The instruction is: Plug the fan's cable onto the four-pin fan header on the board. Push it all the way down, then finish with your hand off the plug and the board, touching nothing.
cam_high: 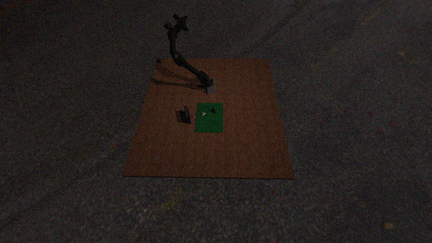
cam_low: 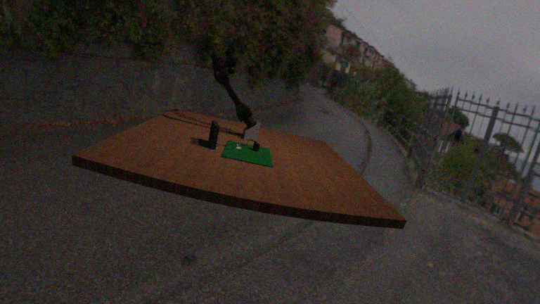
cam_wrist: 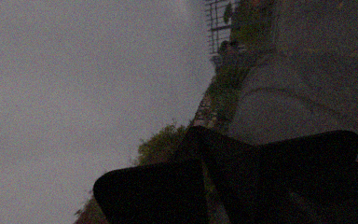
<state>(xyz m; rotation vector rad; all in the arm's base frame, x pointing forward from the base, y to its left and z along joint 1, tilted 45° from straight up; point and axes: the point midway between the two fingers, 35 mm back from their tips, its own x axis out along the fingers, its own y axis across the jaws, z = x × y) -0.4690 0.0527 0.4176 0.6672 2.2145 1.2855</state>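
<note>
The fan plug lies 72 cm ahead of my gripper tip, 28 cm to the left of it and 48 cm below it. Also, from my gripper tip: green board 77 cm ahead, 25 cm to the left, 51 cm below; four-pin header 75 cm ahead, 19 cm to the left, 50 cm below; fan 79 cm ahead, 6 cm to the left, 44 cm below.
</note>
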